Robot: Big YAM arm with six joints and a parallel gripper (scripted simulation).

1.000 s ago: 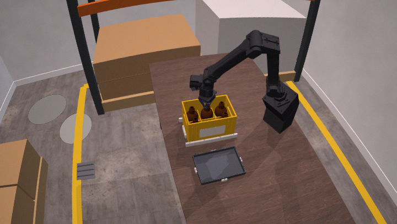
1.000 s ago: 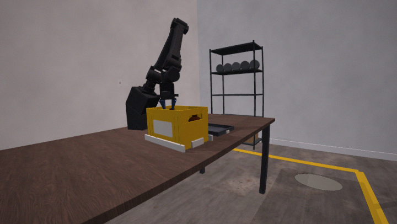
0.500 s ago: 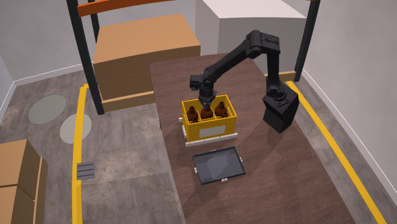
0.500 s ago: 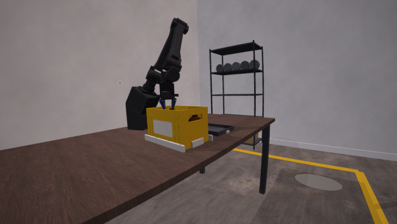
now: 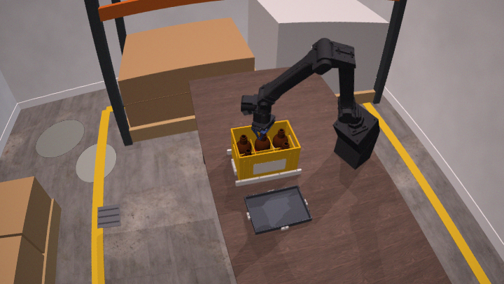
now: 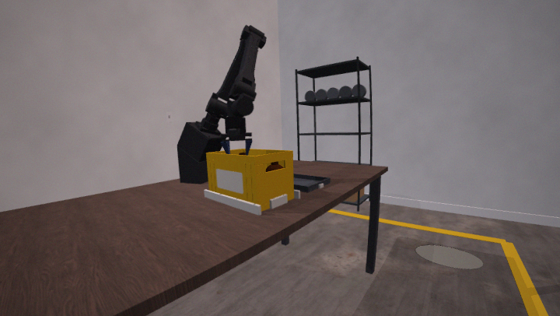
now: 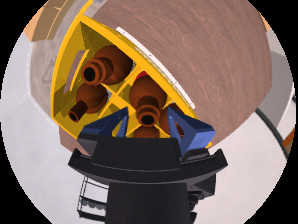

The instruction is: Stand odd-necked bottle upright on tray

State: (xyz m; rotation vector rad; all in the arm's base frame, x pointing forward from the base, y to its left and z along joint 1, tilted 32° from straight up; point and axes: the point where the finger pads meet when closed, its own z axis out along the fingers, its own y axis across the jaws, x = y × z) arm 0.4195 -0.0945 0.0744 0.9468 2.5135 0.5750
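My hand is 40 mm to the right of the yellow crate and 70 mm above it. Round my hand: glass bottle 80 mm ahead, 100 mm to the left, 60 mm below; dark tray 30 mm behind, 320 mm to the left, 140 mm below.
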